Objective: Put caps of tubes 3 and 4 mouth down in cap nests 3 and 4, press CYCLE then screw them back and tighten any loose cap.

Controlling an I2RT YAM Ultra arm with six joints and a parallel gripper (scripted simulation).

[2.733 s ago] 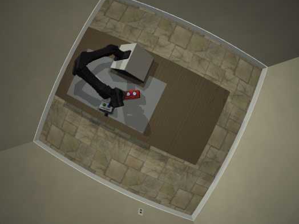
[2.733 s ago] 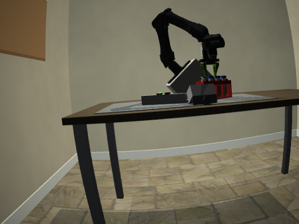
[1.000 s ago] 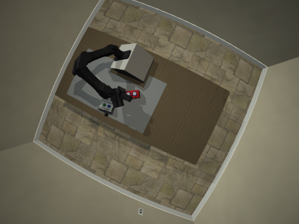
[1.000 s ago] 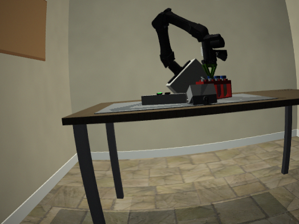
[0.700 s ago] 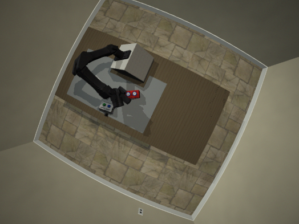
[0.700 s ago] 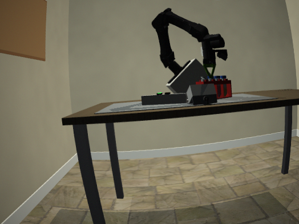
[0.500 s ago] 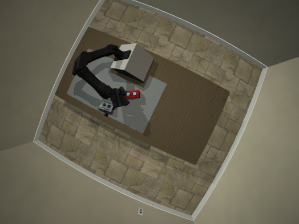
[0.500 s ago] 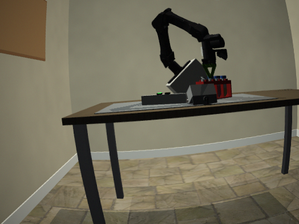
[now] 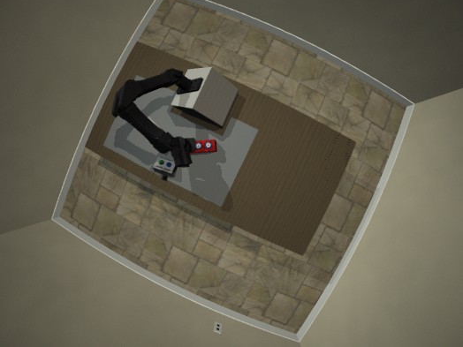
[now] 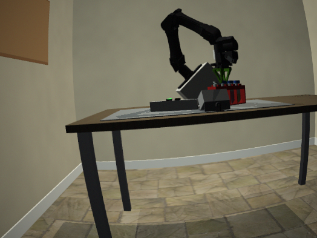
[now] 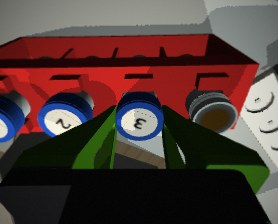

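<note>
Now: the cap 3 right at my hand. Also, from my hand: blue key: 13 cm ahead, 10 cm to the right, 5 cm below; cap 1: 4 cm behind, 10 cm to the left; cap 2: 2 cm behind, 5 cm to the left.
</note>
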